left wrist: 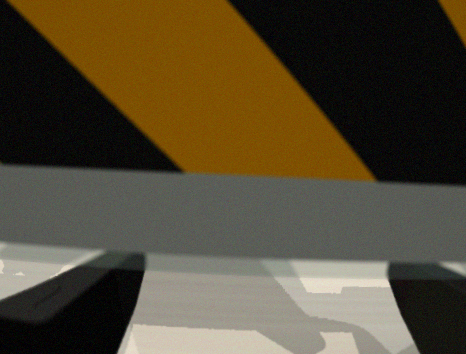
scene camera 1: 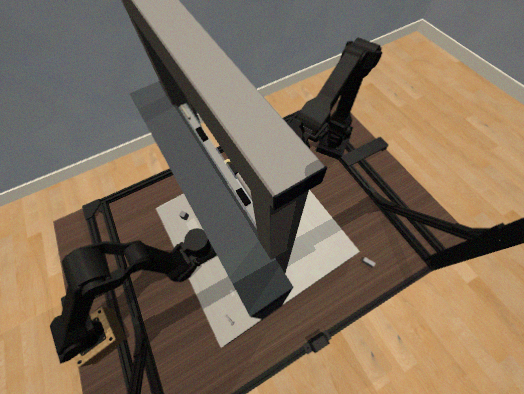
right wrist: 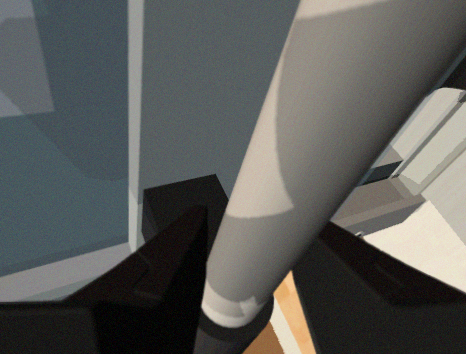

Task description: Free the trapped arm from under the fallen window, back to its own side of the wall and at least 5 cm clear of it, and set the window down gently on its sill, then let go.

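Frame: origin at the left arm's base, x left, y back, z up, level; metres.
Seen in the pictures: left arm's base, origin of the base link: [scene camera 1: 90, 335]; right arm's base, origin of the base link: [scene camera 1: 334, 141].
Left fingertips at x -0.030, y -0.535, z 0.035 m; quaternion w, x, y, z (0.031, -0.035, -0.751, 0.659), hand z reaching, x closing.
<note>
Offsets run from my left fingertips to a thing's middle. "*": to the spot under its first point. Level surfaces: height alone.
A tall taupe wall [scene camera 1: 225, 90] stands across the table, and a grey-blue beam [scene camera 1: 200, 175] runs along its left side. My left arm [scene camera 1: 135, 255] reaches toward the beam from the left. My left gripper [left wrist: 269, 258] is open and empty; its fingers are hidden in scene camera 1. A yellow-and-black striped bar @[* dx +0.021, dy +0.061, dz +0.065 m] [left wrist: 215, 90] with a grey edge lies very close in front of the left wrist camera, across the view above the fingertips. My right gripper [right wrist: 246, 219] is shut on a pale round handle @[* dx -0.003, dy -0.006, dz +0.171 m] [right wrist: 310, 115] beside a blue glass pane @[* dx -0.074, dy +0.051, dz +0.200 m] [right wrist: 70, 200]; the wall hides it in scene camera 1.
A white sheet [scene camera 1: 320, 265] lies under the wall. A small grey block @[dx +0.165, dy +0.169, dz -0.012 m] [scene camera 1: 184, 215] and a screw @[dx -0.165, dy +0.220, dz -0.023 m] [scene camera 1: 229, 320] lie left of the beam. A small white cylinder @[dx -0.290, dy -0.211, dz -0.100 m] [scene camera 1: 369, 261] lies right of the sheet. Dark rails [scene camera 1: 400, 215] frame the table @[dz -0.110 m] [scene camera 1: 170, 360].
</note>
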